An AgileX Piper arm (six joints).
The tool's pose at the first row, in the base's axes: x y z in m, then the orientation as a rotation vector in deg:
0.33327, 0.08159, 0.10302, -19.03, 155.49, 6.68
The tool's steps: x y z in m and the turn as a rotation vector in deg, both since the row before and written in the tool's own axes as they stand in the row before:
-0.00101, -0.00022, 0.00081, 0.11, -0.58, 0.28
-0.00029, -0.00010, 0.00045, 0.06, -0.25, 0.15
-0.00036, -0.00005, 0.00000, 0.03, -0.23, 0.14
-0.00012, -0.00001, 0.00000, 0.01, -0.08, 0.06
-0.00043, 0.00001, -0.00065, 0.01, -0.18, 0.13
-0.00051, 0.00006, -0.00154, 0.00, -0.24, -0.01
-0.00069, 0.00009, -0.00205, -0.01, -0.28, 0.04
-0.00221, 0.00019, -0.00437, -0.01, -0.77, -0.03
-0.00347, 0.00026, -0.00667, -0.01, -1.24, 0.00
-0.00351, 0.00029, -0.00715, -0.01, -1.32, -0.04
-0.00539, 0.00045, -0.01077, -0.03, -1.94, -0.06
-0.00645, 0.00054, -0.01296, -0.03, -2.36, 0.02
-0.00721, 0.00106, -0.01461, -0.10, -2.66, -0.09
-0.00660, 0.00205, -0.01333, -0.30, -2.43, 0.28
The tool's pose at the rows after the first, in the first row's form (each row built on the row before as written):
0.33453, 0.08170, 0.10268, -18.54, 154.97, 6.69
0.33499, 0.08172, 0.10239, -18.28, 154.75, 6.68
0.33532, 0.08175, 0.10254, -18.05, 154.55, 6.71
0.33543, 0.08176, 0.10259, -17.96, 154.48, 6.72
0.33555, 0.08177, 0.10336, -17.76, 154.33, 6.77
0.33537, 0.08173, 0.10497, -17.74, 154.09, 6.80
0.33513, 0.08169, 0.10712, -17.65, 153.82, 6.86
0.33524, 0.08173, 0.11202, -17.59, 153.05, 6.96
0.33540, 0.08176, 0.11954, -17.42, 151.82, 7.12
0.33522, 0.08172, 0.12751, -17.29, 150.51, 7.28
0.33477, 0.08163, 0.13955, -17.11, 148.58, 7.53
0.33372, 0.08140, 0.15400, -16.77, 146.25, 7.85
0.33173, 0.08140, 0.17020, -16.55, 143.60, 8.24
0.32901, 0.08229, 0.18494, -15.99, 141.24, 8.99

